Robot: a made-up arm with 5 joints. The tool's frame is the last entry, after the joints.
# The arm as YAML. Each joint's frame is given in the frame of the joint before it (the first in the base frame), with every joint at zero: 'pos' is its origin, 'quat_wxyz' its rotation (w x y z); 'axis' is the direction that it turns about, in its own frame. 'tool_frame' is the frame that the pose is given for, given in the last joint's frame.
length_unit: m
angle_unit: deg
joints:
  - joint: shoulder
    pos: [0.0, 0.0, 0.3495]
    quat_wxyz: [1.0, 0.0, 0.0, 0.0]
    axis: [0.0, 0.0, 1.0]
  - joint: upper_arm
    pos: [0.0, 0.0, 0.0]
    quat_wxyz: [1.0, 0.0, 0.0, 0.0]
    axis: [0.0, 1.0, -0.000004]
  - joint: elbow
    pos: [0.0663, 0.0, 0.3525]
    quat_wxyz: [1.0, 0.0, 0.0, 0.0]
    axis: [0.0, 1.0, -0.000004]
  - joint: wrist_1
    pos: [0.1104, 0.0, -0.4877]
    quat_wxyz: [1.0, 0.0, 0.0, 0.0]
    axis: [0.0, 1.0, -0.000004]
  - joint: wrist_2
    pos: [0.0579, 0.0, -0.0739]
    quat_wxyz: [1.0, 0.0, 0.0, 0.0]
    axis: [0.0, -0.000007, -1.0]
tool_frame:
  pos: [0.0, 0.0, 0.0]
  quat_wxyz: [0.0, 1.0, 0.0, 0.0]
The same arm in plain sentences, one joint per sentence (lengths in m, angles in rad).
The arm has five revolute joints in a row. What follows holds with every joint at zero, and every direction is one of the base frame's. Joint 1 is mounted 0.3495 m along +z from the base frame's origin and turns about +z. Joint 2 is mounted at the same point as joint 1 and turns about +y. Joint 3 is mounted 0.0663 m along +x and 0.3525 m along +z from joint 2 and turns about +y. Joint 4 is mounted 0.1104 m along +x and 0.4877 m along -z from joint 3 and turns about +y. Joint 5 is mounted 0.0579 m along +x and 0.0739 m along -z from joint 4 and turns about -z. The tool frame, which is the frame that the pose is given for, is mounted at the same point as joint 5; its axes are the base frame's turned by roll 3.1416, pitch 0 and yaw 0 rad (as in URDF: about the fixed x, then y, then z).
